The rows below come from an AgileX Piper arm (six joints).
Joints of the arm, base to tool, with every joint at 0 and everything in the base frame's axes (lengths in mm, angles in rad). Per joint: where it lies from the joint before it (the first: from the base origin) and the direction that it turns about. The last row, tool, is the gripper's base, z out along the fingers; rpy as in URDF.
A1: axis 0 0 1 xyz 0 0 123
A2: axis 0 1 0 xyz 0 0 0
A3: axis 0 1 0 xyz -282.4 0 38.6
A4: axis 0.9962 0 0.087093 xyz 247.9 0 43.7
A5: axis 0 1 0 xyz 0 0 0
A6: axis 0.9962 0 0.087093 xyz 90.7 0 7.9
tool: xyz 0 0 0 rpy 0 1.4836 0
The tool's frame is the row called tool.
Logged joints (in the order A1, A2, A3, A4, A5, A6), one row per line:
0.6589 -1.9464 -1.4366 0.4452 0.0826 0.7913
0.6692 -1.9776 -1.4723 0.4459 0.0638 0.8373
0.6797 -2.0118 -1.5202 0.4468 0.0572 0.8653
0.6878 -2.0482 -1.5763 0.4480 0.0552 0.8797
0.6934 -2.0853 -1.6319 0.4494 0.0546 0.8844
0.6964 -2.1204 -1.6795 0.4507 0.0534 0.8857
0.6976 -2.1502 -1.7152 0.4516 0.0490 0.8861
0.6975 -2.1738 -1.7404 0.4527 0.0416 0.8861
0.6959 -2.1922 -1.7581 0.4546 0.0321 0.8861
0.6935 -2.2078 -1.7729 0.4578 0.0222 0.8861
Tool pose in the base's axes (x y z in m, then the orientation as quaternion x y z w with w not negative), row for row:
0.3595 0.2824 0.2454 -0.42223 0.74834 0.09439 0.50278
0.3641 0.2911 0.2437 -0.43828 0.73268 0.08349 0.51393
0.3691 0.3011 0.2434 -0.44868 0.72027 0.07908 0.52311
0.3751 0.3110 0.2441 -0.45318 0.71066 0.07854 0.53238
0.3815 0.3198 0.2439 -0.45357 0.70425 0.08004 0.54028
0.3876 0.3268 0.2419 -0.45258 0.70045 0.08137 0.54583
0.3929 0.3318 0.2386 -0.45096 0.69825 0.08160 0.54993
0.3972 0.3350 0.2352 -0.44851 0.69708 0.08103 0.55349
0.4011 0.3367 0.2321 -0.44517 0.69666 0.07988 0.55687
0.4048 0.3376 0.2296 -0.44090 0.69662 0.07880 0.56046
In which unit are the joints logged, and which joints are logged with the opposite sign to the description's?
The joints are logged in radians. Opposite sign: A2, A6.
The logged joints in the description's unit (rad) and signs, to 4 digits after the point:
0.6589 1.9464 -1.4366 0.4452 0.0826 -0.7913
0.6692 1.9776 -1.4723 0.4459 0.0638 -0.8373
0.6797 2.0118 -1.5202 0.4468 0.0572 -0.8653
0.6878 2.0482 -1.5763 0.4480 0.0552 -0.8797
0.6934 2.0853 -1.6319 0.4494 0.0546 -0.8844
0.6964 2.1204 -1.6795 0.4507 0.0534 -0.8857
0.6976 2.1502 -1.7152 0.4516 0.0490 -0.8861
0.6975 2.1738 -1.7404 0.4527 0.0416 -0.8861
0.6959 2.1922 -1.7581 0.4546 0.0321 -0.8861
0.6935 2.2078 -1.7729 0.4578 0.0222 -0.8861

